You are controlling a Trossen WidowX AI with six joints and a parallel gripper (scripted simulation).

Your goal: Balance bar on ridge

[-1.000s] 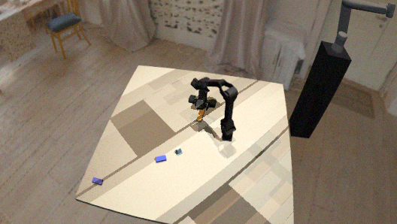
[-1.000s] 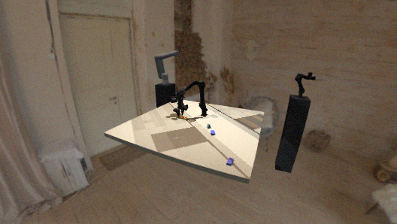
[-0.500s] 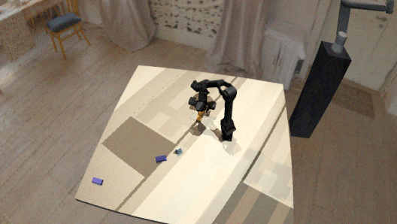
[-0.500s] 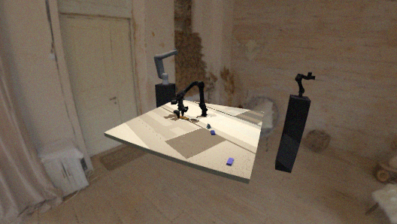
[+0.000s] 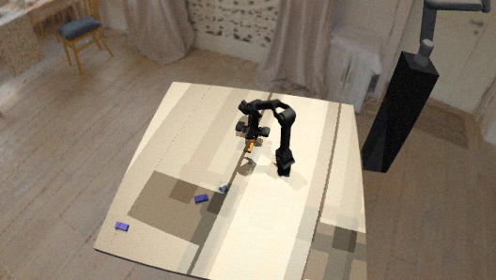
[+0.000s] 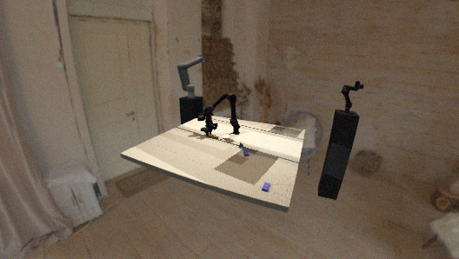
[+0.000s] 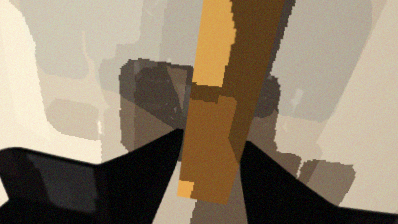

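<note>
Right now my gripper tip is 44 cm to the right of the blue block and 19 cm short of it. Round my gripper tip: orange bar 3 cm to the left.
</note>
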